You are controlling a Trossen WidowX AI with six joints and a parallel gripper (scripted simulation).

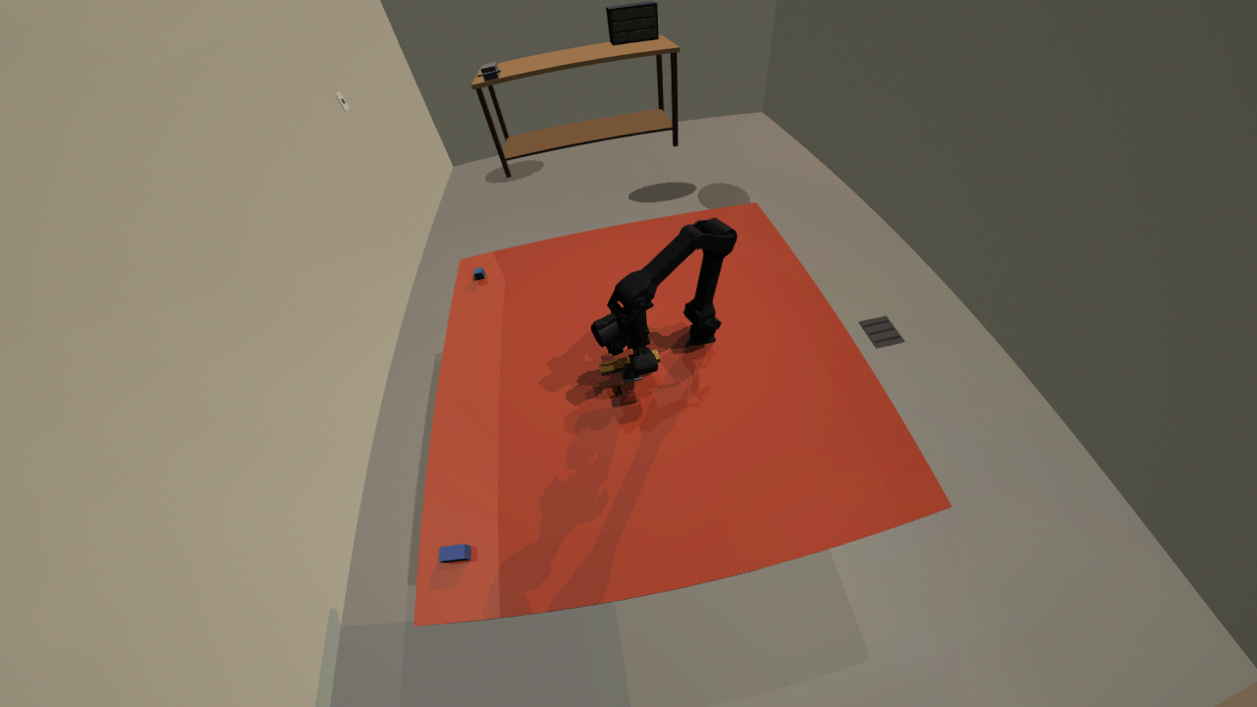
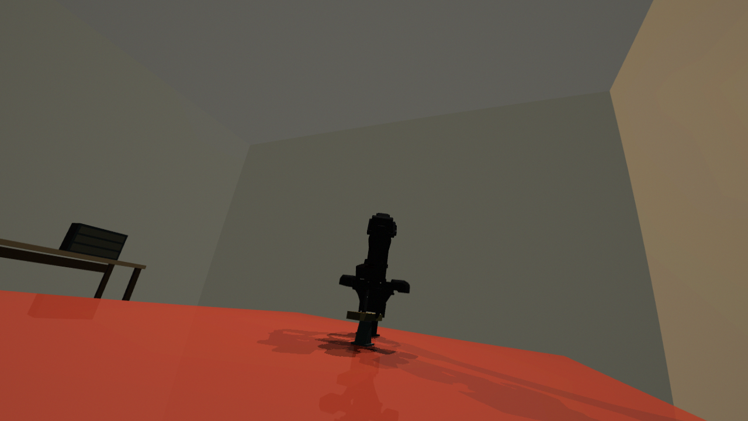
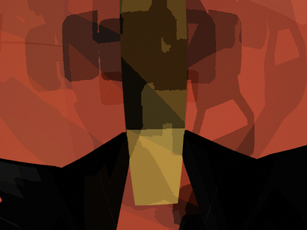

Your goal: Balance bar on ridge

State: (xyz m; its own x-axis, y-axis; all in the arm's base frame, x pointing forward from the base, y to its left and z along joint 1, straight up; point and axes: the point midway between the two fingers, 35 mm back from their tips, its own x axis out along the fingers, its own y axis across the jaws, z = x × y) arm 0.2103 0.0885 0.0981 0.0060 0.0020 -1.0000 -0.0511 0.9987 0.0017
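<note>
Now: the yellow bar 3 cm ahead of my gripper tip. Round my gripper tip: blue cube 53 cm ahead, 59 cm to the right, 5 cm below.
</note>
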